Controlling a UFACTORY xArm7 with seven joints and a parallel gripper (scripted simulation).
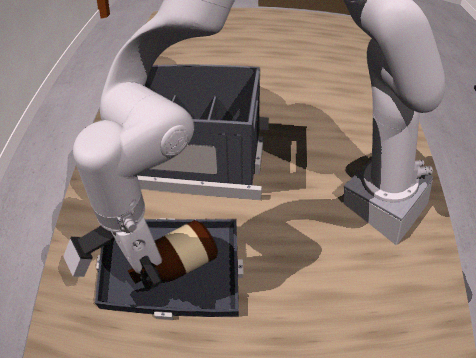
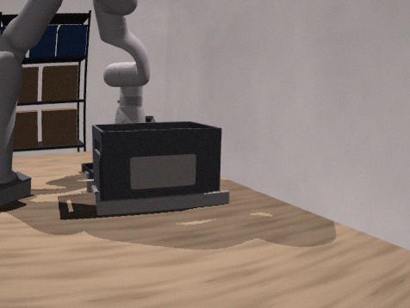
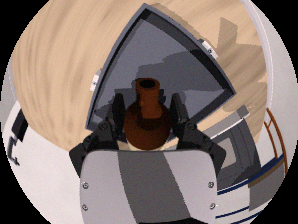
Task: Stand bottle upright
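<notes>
Right now the brown bottle is 40 mm behind my hand, 30 mm to the right of it and 20 mm below it. Also, from my hand: dark crate: 60 mm behind, 310 mm to the right, 30 mm above; then tray: 30 mm behind, 30 mm to the right, 50 mm below.
</notes>
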